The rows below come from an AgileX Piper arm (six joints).
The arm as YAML. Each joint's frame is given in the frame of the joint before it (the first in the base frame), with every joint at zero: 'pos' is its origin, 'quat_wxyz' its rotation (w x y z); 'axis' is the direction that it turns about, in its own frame. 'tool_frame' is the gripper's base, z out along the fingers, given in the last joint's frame.
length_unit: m
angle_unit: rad
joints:
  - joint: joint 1
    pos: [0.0, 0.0, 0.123]
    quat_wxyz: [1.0, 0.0, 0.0, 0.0]
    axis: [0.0, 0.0, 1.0]
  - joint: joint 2
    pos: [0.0, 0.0, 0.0]
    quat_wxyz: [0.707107, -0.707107, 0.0, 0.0]
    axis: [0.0, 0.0, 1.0]
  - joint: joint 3
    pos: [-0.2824, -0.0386, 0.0]
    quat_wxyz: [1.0, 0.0, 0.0, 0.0]
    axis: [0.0, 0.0, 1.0]
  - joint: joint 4
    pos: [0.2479, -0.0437, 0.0]
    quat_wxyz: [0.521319, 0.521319, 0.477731, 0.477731]
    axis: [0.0, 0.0, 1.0]
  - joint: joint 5
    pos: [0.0, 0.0, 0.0]
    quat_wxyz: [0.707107, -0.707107, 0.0, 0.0]
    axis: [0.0, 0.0, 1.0]
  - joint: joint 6
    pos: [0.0, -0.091, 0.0]
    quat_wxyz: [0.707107, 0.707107, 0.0, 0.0]
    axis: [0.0, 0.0, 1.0]
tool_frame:
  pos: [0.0, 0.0, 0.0]
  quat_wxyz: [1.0, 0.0, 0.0, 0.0]
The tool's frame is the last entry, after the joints.
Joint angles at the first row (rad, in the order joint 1, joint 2, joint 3, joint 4, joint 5, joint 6):
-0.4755, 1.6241, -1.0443, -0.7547, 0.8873, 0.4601
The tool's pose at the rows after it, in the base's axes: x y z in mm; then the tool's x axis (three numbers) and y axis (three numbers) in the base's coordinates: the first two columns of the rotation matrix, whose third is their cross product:
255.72, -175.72, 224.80, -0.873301, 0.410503, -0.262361, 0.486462, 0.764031, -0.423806
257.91, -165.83, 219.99, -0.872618, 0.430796, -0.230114, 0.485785, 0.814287, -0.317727
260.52, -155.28, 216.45, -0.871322, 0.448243, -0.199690, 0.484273, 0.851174, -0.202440
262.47, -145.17, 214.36, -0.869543, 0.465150, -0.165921, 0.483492, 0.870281, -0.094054
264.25, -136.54, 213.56, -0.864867, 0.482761, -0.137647, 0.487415, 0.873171, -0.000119
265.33, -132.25, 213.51, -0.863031, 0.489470, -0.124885, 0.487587, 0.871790, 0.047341
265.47, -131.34, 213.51, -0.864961, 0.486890, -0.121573, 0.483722, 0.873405, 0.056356
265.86, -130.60, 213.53, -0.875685, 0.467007, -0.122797, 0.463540, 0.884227, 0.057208
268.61, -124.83, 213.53, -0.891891, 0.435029, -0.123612, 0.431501, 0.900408, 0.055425
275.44, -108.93, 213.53, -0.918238, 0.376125, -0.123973, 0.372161, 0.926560, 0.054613
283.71, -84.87, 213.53, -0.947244, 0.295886, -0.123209, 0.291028, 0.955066, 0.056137
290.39, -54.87, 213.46, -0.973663, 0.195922, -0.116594, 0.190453, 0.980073, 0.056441
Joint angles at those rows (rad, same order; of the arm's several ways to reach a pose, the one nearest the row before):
-0.4755, 1.6241, -1.0443, -0.5885, 0.8873, 0.3602
-0.4755, 1.6241, -1.0443, -0.4293, 0.8874, 0.2640
-0.4755, 1.6241, -1.0443, -0.2679, 0.8949, 0.1697
-0.4755, 1.6241, -1.0443, -0.1237, 0.9167, 0.0911
-0.4755, 1.6241, -1.0443, -0.0059, 0.9402, 0.0368
-0.4755, 1.6241, -1.0443, 0.0524, 0.9519, 0.0098
-0.4755, 1.6241, -1.0443, 0.0640, 0.9553, 0.0000
-0.4737, 1.6241, -1.0443, 0.0682, 0.9553, -0.0233
-0.4521, 1.6241, -1.0443, 0.0682, 0.9553, -0.0378
-0.3937, 1.6241, -1.0443, 0.0682, 0.9553, -0.0443
-0.3083, 1.6241, -1.0443, 0.0701, 0.9562, -0.0459
-0.2045, 1.6241, -1.0443, 0.0701, 0.9629, -0.0460

